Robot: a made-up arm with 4 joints.
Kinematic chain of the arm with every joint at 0, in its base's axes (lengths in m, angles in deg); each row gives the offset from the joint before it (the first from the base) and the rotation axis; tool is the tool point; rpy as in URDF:
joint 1: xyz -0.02 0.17 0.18 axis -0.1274 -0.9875 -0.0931
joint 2: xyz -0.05 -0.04 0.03 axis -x
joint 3: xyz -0.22 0.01 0 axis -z
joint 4: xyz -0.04 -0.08 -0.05 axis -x
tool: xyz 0 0.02 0.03 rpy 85.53 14.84 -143.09
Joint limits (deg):
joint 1: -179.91..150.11
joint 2: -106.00..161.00
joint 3: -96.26..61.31
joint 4: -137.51..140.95
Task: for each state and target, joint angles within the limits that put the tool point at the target. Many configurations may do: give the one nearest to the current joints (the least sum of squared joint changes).
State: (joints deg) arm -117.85 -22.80 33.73 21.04
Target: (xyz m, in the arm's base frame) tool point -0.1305 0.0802 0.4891
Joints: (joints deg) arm -70.05 -23.52 45.75 6.12
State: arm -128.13 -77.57 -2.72 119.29
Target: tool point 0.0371 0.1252 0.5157
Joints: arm -103.20 -81.98 28.93 136.48
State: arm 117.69 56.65 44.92 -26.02
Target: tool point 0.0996 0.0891 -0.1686
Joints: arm 114.79 38.42 61.31 -59.96
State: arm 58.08 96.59 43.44 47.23
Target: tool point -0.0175 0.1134 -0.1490
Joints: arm 105.47 122.14 16.76 23.77
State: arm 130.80 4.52 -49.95 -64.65
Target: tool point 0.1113 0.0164 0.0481
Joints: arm 147.47 -0.44 -54.77 -76.76
